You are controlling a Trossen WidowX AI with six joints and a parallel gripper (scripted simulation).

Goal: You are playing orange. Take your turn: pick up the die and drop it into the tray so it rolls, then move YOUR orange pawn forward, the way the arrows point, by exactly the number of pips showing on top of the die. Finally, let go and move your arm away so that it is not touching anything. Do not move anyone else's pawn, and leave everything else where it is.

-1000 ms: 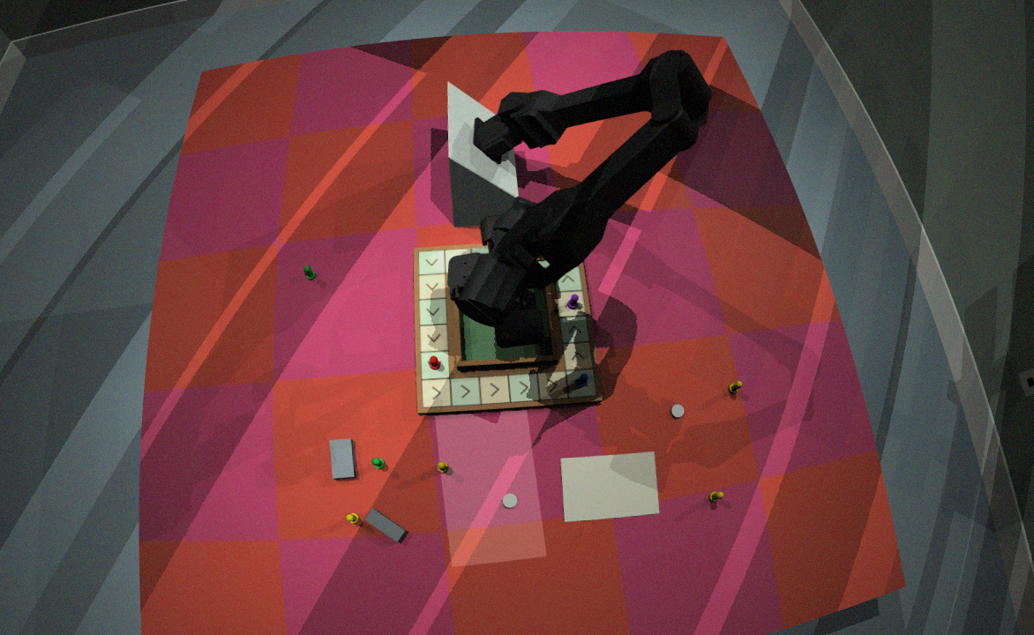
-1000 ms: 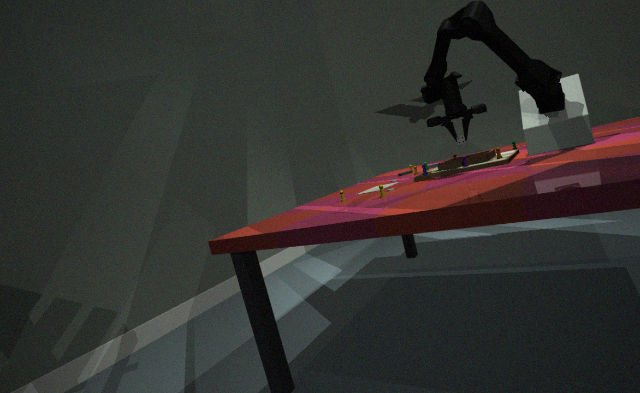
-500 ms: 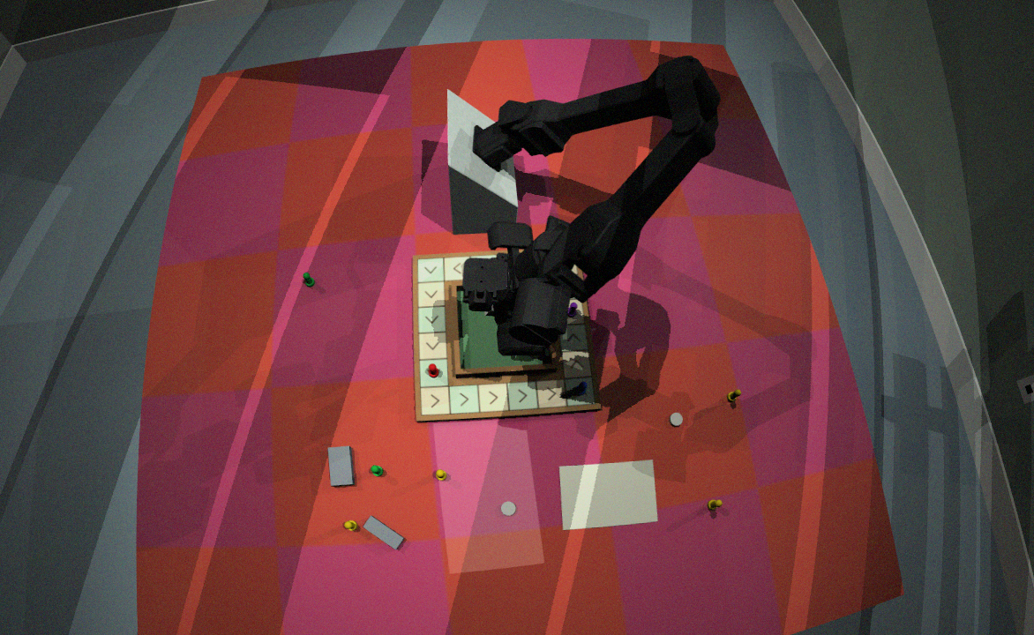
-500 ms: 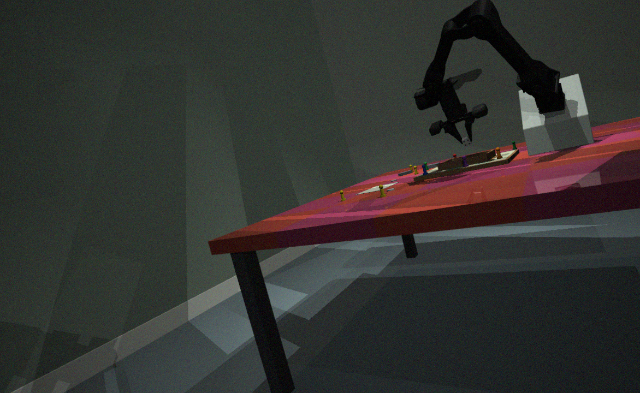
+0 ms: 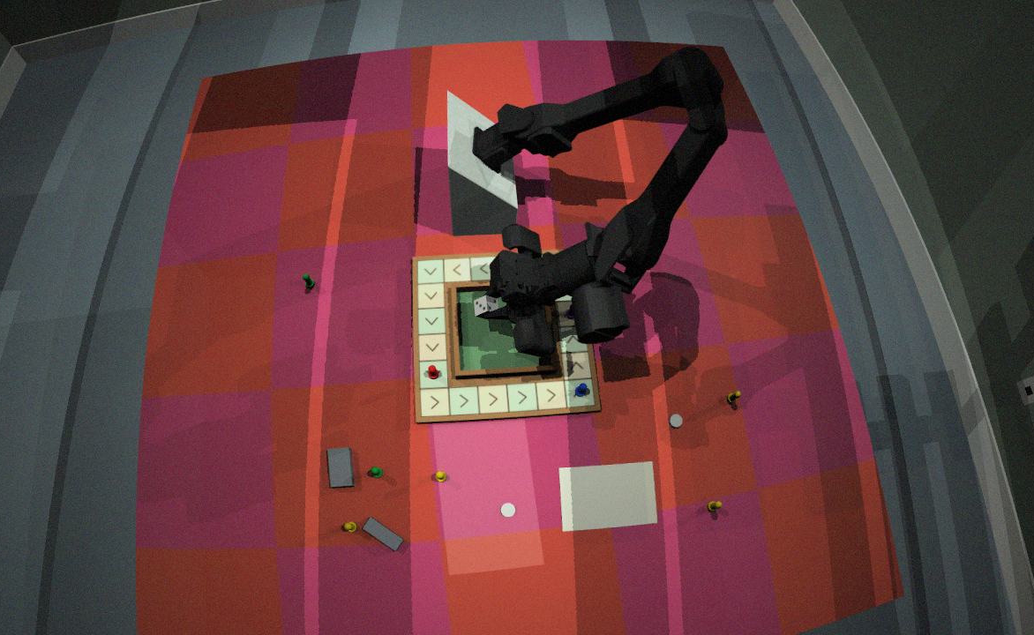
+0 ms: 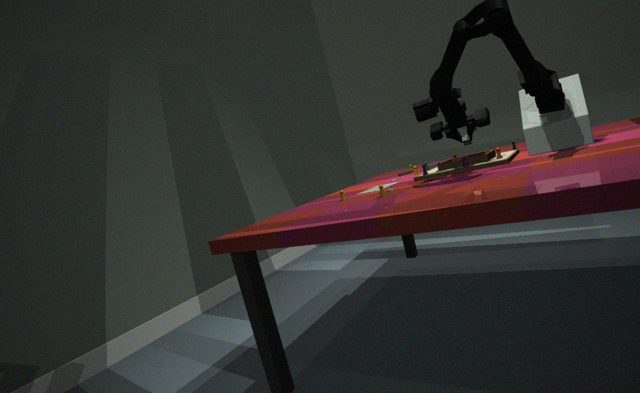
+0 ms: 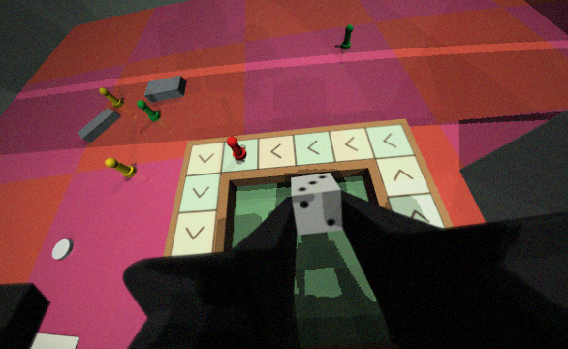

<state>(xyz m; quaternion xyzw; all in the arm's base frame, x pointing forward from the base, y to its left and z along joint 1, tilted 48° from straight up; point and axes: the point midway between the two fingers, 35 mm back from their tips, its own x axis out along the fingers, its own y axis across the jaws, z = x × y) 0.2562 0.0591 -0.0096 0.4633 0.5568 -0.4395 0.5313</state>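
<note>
Right now the orange pawn is 110 mm behind my gripper tip, 80 mm to the left of it and 60 mm below it. Also, from my gripper tip: red pawn 80 mm to the right, 80 mm ahead, 60 mm below; green tray 80 mm below, 30 mm to the left, 10 mm ahead; grey-white die right at my gripper tip.
</note>
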